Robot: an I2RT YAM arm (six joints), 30 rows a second.
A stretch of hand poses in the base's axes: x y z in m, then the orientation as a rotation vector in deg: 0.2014 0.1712 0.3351 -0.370 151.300 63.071; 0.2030 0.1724 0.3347 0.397 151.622 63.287; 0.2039 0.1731 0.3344 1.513 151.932 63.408; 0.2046 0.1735 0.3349 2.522 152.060 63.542; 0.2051 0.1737 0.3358 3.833 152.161 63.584; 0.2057 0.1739 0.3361 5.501 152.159 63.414; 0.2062 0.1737 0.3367 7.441 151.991 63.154; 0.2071 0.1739 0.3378 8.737 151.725 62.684; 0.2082 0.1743 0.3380 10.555 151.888 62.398; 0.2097 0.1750 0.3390 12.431 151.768 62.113; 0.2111 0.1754 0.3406 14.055 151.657 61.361; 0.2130 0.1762 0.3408 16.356 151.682 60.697; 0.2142 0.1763 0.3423 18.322 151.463 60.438; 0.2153 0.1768 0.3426 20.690 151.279 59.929; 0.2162 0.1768 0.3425 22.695 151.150 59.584; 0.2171 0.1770 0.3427 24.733 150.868 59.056; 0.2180 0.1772 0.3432 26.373 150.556 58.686; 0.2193 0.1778 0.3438 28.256 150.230 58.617
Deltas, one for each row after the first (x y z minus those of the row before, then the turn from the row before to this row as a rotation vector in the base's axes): 0.0016 0.0012 -0.0004 0.125 0.551 -0.332; 0.0009 0.0007 -0.0003 0.101 0.606 -0.573; 0.0007 0.0004 0.0005 0.145 0.429 -0.559; 0.0005 0.0002 0.0009 0.121 0.467 -0.774; 0.0006 0.0002 0.0003 0.043 0.425 -1.073; 0.0005 -0.0002 0.0006 0.050 0.351 -1.313; 0.0009 0.0002 0.0011 -0.123 0.027 -0.995; 0.0011 0.0004 0.0002 -0.046 0.624 -1.117; 0.0015 0.0007 0.0010 0.020 0.415 -1.247; 0.0014 0.0004 0.0016 -0.312 0.236 -1.190; 0.0019 0.0008 0.0002 -0.209 0.621 -1.520; 0.0012 0.0001 0.0015 0.070 0.419 -1.314; 0.0011 0.0005 0.0003 -0.056 0.556 -1.585; 0.0009 0.0000 -0.0001 0.009 0.536 -1.304; 0.0009 0.0002 0.0002 -0.087 0.401 -1.416; 0.0009 0.0002 0.0005 -0.020 0.277 -1.157; 0.0013 0.0006 0.0006 0.220 0.430 -1.234
